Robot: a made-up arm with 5 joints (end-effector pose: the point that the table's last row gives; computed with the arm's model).
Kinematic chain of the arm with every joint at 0, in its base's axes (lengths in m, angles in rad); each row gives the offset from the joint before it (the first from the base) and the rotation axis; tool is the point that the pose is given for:
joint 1: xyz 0 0 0.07 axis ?
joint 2: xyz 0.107 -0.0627 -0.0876 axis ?
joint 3: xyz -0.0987 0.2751 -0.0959 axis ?
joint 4: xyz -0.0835 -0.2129 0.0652 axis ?
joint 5: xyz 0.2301 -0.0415 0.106 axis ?
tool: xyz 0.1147 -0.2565 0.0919
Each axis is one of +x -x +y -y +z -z.
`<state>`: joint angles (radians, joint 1 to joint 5).
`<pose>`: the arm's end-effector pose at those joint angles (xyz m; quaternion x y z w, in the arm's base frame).
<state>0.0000 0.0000 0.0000 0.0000 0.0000</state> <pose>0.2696 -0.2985 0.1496 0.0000 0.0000 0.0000 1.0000</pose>
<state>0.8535 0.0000 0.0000 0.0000 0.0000</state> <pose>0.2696 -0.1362 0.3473 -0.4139 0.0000 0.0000 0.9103</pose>
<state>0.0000 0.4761 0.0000 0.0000 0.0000</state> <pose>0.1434 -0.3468 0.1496 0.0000 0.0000 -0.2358 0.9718</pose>
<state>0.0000 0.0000 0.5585 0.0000 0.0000</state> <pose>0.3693 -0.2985 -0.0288 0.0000 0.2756 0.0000 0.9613</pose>
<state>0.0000 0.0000 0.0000 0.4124 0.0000</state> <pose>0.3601 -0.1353 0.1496 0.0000 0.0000 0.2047 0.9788</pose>
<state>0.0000 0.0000 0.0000 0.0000 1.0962</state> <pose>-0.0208 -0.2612 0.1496 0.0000 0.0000 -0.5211 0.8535</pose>
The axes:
joint 1: -x
joint 2: -z
joint 3: +y
joint 4: +z
joint 5: -z

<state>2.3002 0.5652 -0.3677 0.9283 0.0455</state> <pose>0.3052 0.1517 -0.0468 -0.9356 0.0860 0.1885 0.2859</pose>
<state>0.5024 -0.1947 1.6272 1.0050 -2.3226</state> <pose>0.1826 0.3190 -0.2344 0.7363 0.1707 0.6525 0.0548</pose>
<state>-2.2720 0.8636 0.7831 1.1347 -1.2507</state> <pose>0.6239 -0.0090 0.2334 -0.7676 0.5867 -0.2499 0.0636</pose>
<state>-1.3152 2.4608 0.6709 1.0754 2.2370</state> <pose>0.1578 -0.1161 0.0280 -0.0202 -0.7680 0.5656 0.2996</pose>
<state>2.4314 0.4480 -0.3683 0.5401 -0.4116</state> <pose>0.3167 0.1855 -0.0472 -0.9337 0.1810 0.2165 0.2204</pose>
